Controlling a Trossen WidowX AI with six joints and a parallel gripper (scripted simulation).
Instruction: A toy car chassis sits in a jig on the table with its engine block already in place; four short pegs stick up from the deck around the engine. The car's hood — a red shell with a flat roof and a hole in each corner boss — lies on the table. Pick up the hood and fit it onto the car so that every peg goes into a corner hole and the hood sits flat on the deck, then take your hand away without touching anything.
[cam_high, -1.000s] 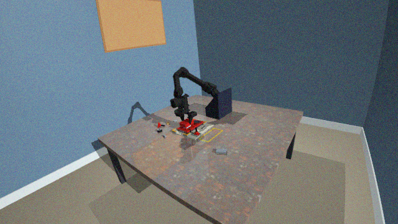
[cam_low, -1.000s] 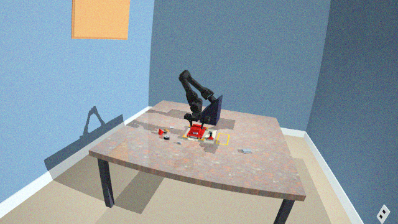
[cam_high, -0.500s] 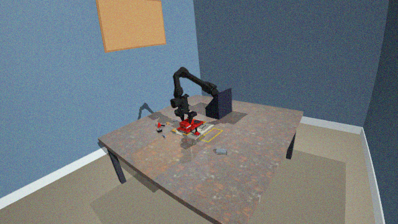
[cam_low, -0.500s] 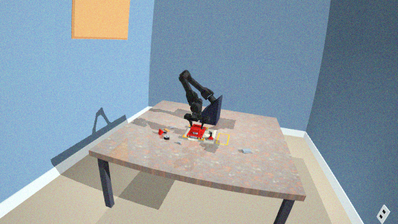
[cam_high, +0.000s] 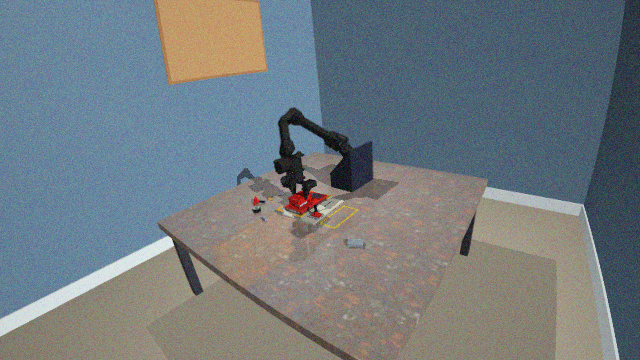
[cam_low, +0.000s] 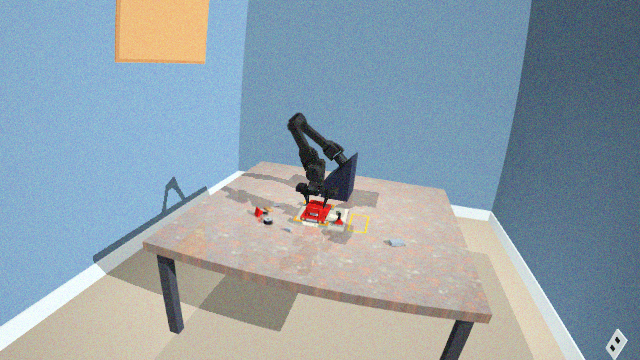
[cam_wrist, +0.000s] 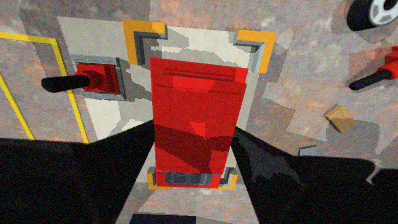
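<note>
Right now my gripper tip is 3 cm above the grey engine block. Also, from my gripper tip: red hood: 1 cm above; then white jig: 4 cm below, 3 cm behind, 1 cm to the left.
</note>
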